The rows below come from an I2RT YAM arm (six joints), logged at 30 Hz.
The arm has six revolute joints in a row. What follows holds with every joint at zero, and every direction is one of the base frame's.
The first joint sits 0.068 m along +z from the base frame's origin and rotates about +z.
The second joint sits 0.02 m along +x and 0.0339 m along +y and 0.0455 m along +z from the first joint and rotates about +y.
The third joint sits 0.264 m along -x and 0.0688 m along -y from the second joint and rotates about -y.
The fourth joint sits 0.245 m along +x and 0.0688 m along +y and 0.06 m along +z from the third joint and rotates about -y.
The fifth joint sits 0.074 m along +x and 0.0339 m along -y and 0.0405 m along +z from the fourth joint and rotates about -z.
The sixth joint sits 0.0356 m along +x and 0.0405 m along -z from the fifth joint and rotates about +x.
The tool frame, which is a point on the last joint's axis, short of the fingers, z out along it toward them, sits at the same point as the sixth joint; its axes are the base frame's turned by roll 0, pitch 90 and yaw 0 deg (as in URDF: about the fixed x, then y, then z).
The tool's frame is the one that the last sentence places.
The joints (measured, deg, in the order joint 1, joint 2, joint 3, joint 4, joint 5, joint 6), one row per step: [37.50 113.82 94.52 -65.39 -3.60 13.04]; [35.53 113.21 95.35 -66.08 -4.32 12.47]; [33.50 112.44 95.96 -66.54 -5.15 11.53]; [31.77 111.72 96.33 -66.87 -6.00 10.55]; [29.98 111.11 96.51 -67.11 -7.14 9.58]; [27.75 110.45 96.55 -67.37 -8.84 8.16]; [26.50 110.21 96.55 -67.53 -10.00 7.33]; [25.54 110.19 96.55 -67.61 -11.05 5.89]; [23.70 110.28 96.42 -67.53 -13.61 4.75]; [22.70 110.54 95.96 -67.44 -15.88 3.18]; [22.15 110.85 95.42 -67.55 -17.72 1.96]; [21.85 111.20 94.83 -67.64 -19.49 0.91]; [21.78 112.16 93.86 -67.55 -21.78 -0.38]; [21.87 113.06 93.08 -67.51 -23.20 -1.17]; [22.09 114.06 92.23 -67.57 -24.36 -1.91]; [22.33 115.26 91.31 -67.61 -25.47 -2.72]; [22.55 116.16 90.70 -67.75 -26.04 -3.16]
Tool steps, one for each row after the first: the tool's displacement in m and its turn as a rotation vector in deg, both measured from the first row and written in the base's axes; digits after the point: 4 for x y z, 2 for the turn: [0.0072 -0.0107 0.0076 1.00 -0.24 -1.33]; [0.0138 -0.0221 0.0153 2.16 -0.65 -2.34]; [0.0187 -0.0322 0.0216 3.23 -0.98 -2.99]; [0.0233 -0.0426 0.0263 4.42 -1.02 -3.68]; [0.0284 -0.0556 0.0307 6.00 -0.84 -4.28]; [0.0311 -0.0627 0.0323 7.00 -0.54 -4.57]; [0.0335 -0.0679 0.0325 7.82 -0.29 -3.99]; [0.0383 -0.0775 0.0317 9.98 0.65 -4.41]; [0.0404 -0.0823 0.0283 11.71 1.79 -3.66]; [0.0409 -0.0848 0.0242 12.97 3.12 -2.91]; [0.0407 -0.0859 0.0196 14.18 4.51 -2.14]; [0.0405 -0.0851 0.0097 15.59 6.79 -1.01]; [0.0400 -0.0837 0.0009 16.30 8.66 -0.31]; [0.0389 -0.0819 -0.0089 16.68 10.70 0.37]; [0.0375 -0.0801 -0.0201 16.95 12.94 1.06]; [0.0363 -0.0787 -0.0281 16.89 14.58 1.41]
